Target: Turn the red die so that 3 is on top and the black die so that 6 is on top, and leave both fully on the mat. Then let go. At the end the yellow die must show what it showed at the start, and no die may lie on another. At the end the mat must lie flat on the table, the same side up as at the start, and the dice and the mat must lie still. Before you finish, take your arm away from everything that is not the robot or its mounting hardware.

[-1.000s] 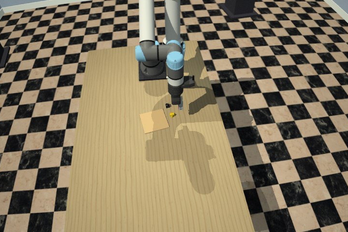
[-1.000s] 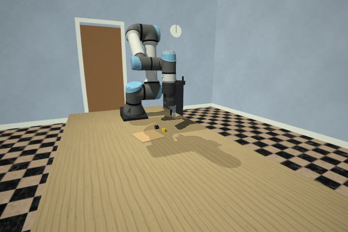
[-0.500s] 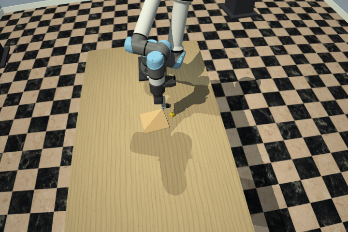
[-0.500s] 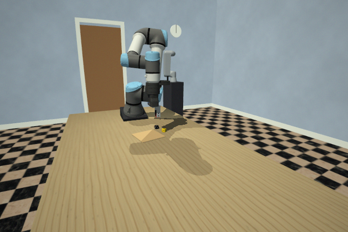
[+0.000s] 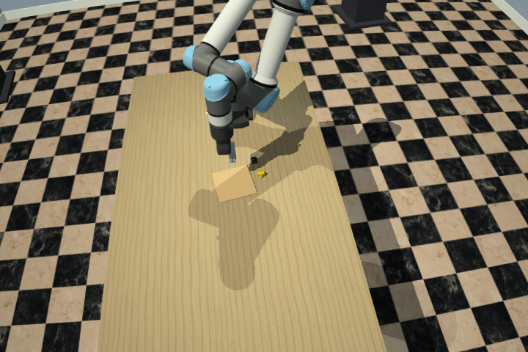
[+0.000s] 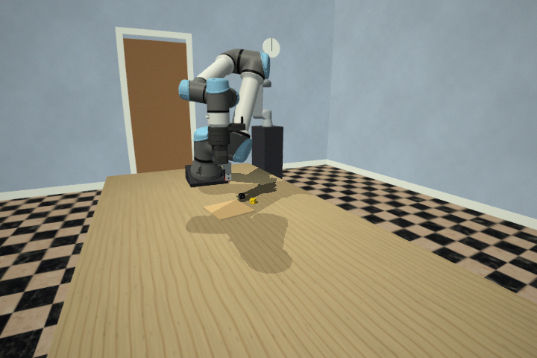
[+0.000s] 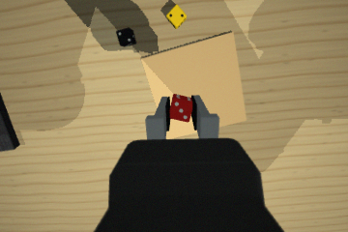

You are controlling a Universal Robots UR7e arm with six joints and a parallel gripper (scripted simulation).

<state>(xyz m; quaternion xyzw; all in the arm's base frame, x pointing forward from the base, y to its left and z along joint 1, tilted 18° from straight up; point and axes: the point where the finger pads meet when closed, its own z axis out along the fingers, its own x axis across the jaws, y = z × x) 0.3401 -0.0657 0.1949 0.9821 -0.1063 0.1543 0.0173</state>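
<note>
Right now the tan mat is 120 mm below my hand, 20 mm ahead of it and 10 mm to the right of it. From my hand the other things lie so: black die (110 mm below, 90 mm to the left, 50 mm behind); red die (10 mm below); yellow die (110 mm below, 100 mm to the left, 20 mm ahead).
</note>
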